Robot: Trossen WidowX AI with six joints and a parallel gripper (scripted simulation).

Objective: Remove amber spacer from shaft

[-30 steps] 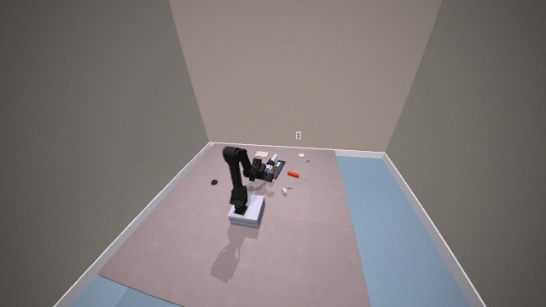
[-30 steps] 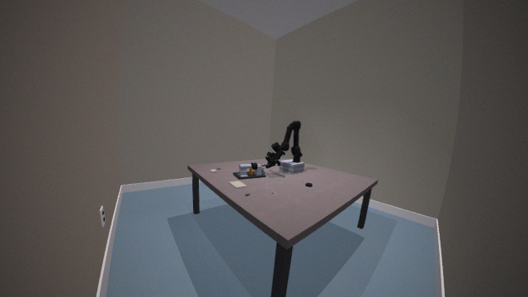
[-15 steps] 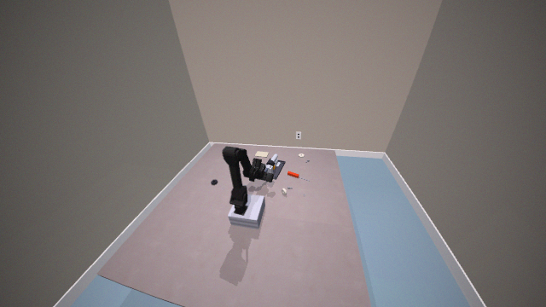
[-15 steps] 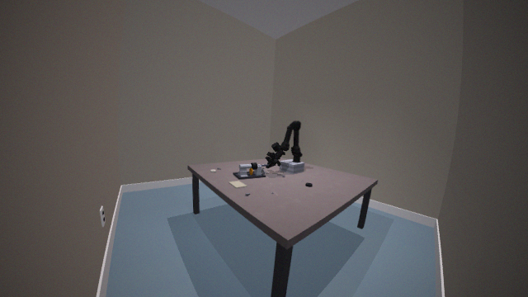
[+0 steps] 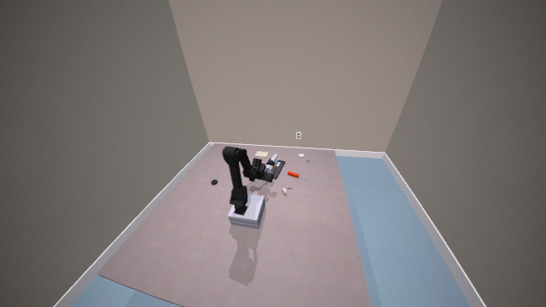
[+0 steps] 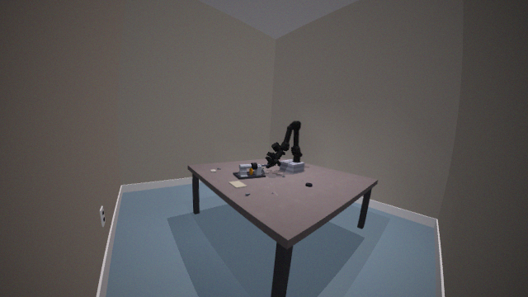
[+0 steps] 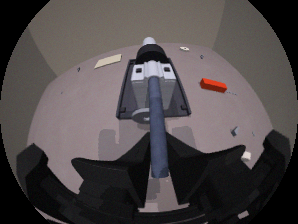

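Now: the blue-grey shaft 50 mm ahead of my gripper tip and 20 mm above it. Round my gripper tip: tan pad (340 mm ahead, 150 mm to the left, 50 mm below); then amber spacer (140 mm ahead, 10 mm to the right, 20 mm below); then black spacer (110 mm ahead, 10 mm to the right, 20 mm above).
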